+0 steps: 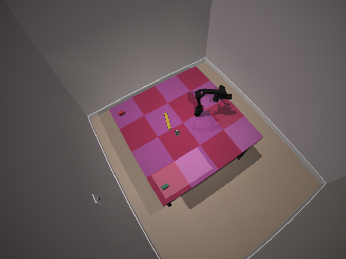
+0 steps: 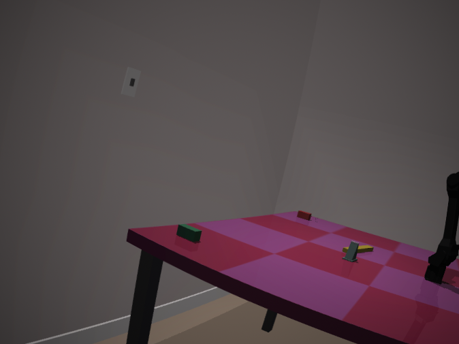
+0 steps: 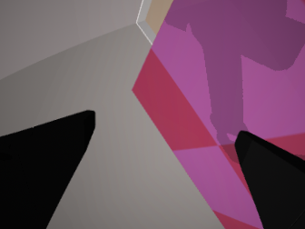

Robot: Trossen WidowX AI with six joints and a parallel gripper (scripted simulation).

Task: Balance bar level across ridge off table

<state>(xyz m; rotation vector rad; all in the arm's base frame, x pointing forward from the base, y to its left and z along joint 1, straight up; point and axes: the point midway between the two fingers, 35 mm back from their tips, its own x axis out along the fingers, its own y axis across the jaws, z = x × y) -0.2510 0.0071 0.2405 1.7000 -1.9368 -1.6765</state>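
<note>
Now: the yellow bar 600 mm ahead of my gripper tip, 210 mm below it and 90 mm to the right of it. The rest, counted from my gripper tip: red block: 1000 mm ahead, 480 mm to the right, 200 mm below; then green block: 1000 mm ahead, 520 mm to the left, 200 mm below.
</note>
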